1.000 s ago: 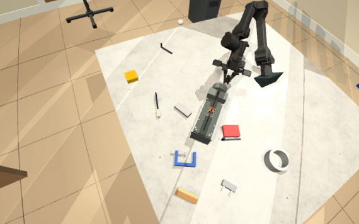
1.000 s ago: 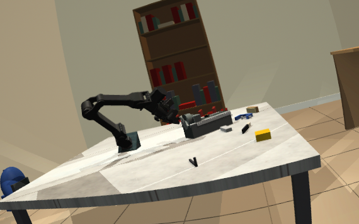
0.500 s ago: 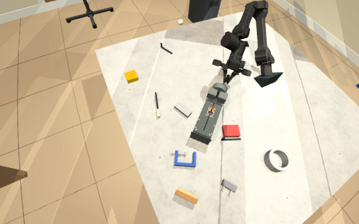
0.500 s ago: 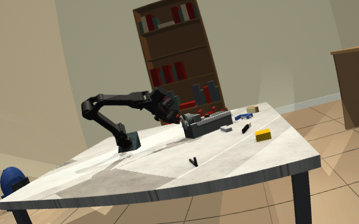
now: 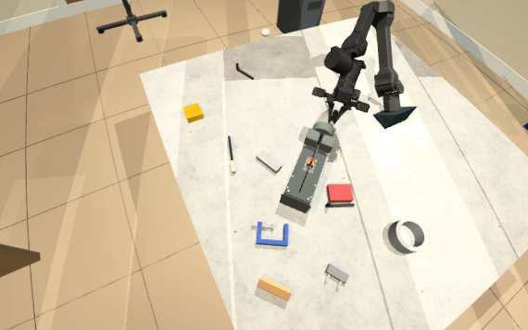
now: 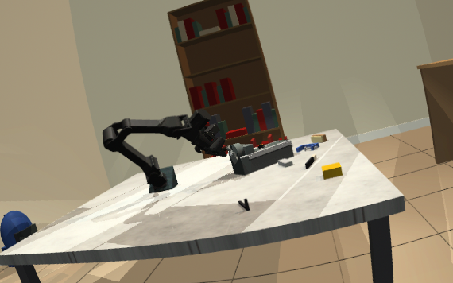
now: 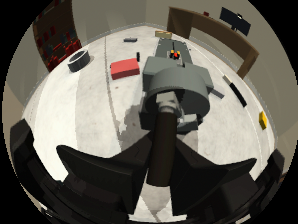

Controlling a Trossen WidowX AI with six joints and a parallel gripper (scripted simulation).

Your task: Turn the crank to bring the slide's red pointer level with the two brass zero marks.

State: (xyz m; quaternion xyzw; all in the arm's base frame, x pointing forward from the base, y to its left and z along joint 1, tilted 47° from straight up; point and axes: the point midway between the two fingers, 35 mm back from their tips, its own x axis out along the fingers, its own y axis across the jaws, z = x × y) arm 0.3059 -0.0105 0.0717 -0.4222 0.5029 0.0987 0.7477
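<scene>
The crank handle lies 3 cm above my gripper tip, 1 cm to the right of it and 1 cm behind it. From my gripper tip the other things lie so: grey block 23 cm ahead, 8 cm below, 2 cm to the right; then red pointer 14 cm ahead, 7 cm to the left, 1 cm below; then red block 19 cm to the left, 9 cm ahead, 8 cm below.
</scene>
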